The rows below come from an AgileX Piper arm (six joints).
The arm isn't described. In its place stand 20 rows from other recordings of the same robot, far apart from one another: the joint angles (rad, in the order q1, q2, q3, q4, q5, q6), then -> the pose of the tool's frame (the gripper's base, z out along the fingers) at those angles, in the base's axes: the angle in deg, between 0 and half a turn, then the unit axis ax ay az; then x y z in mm.
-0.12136 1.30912 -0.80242 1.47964 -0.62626 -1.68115 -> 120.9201 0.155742 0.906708 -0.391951 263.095 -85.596 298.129
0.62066 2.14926 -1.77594 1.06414 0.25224 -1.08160 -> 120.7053 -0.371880 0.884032 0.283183 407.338 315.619 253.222
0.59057 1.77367 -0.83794 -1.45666 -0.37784 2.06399 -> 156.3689 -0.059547 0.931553 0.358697 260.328 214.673 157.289
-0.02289 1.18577 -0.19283 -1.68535 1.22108 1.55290 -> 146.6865 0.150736 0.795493 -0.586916 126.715 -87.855 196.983
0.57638 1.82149 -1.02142 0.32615 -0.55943 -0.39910 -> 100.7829 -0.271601 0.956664 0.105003 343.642 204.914 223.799
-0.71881 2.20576 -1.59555 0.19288 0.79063 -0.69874 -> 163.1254 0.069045 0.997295 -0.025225 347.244 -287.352 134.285
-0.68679 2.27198 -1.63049 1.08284 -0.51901 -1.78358 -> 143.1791 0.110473 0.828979 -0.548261 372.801 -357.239 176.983
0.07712 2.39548 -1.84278 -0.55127 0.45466 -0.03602 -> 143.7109 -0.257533 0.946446 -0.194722 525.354 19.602 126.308
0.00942 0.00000 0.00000 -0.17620 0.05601 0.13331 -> 88.1902 -0.020947 0.999538 -0.022040 56.435 -0.361 208.272
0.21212 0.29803 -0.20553 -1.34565 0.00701 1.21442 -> 90.4710 -0.167373 0.985210 0.036721 81.510 16.918 262.869
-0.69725 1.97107 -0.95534 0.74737 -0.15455 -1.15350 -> 146.5625 0.157681 0.956383 -0.245902 281.750 -248.414 114.571
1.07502 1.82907 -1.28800 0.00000 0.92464 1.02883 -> 174.5428 -0.023012 0.996246 0.083456 172.141 318.290 206.668
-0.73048 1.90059 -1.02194 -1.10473 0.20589 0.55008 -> 154.8841 0.119939 0.953813 -0.275418 269.363 -263.603 145.509
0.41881 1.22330 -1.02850 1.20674 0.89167 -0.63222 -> 146.6894 -0.217302 0.827244 0.518120 197.756 160.458 365.397
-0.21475 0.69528 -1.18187 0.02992 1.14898 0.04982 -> 123.0141 0.130567 0.991049 -0.027834 81.509 -15.236 438.663
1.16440 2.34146 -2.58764 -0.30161 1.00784 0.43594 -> 132.1556 -0.364823 0.904096 0.222518 228.183 472.392 347.993
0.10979 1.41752 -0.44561 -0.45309 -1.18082 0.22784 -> 80.5816 -0.283283 0.914988 0.287310 245.829 64.166 249.076
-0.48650 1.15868 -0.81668 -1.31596 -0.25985 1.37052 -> 100.5962 0.169544 0.984246 -0.050154 237.808 -100.181 338.836
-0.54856 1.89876 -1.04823 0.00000 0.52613 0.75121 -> 163.9636 0.605033 0.796072 0.014322 297.934 -182.075 133.022
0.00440 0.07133 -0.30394 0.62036 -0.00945 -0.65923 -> 71.2653 -0.017804 0.999482 -0.026808 38.356 -0.331 310.620
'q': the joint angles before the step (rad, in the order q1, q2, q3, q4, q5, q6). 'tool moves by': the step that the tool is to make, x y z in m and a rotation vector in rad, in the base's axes. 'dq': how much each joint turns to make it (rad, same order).
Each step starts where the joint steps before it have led.
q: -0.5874 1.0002 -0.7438 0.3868 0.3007 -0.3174
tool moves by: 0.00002 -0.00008 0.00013 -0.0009 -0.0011 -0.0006
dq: 0.0000 0.0000 -0.0001 -0.0002 -0.0015 0.0002
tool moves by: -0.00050 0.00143 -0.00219 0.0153 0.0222 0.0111
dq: 0.0000 0.0000 0.0001 -0.0012 0.0291 -0.0003
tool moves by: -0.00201 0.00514 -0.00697 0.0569 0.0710 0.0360
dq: -0.0001 0.0000 0.0000 0.0018 0.0979 0.0000
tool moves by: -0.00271 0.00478 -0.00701 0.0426 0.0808 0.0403
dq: 0.0001 0.0018 -0.0001 -0.0118 0.0969 -0.0047
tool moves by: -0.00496 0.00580 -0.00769 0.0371 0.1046 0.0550
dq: 0.0000 -0.0001 0.0001 -0.0238 0.1182 -0.0147
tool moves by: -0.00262 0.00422 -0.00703 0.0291 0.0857 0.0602
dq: -0.0001 0.0102 0.0000 -0.0025 0.0916 -0.0400
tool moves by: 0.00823 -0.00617 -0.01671 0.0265 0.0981 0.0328
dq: 0.0001 0.0771 -0.0001 -0.0202 0.0265 -0.0251
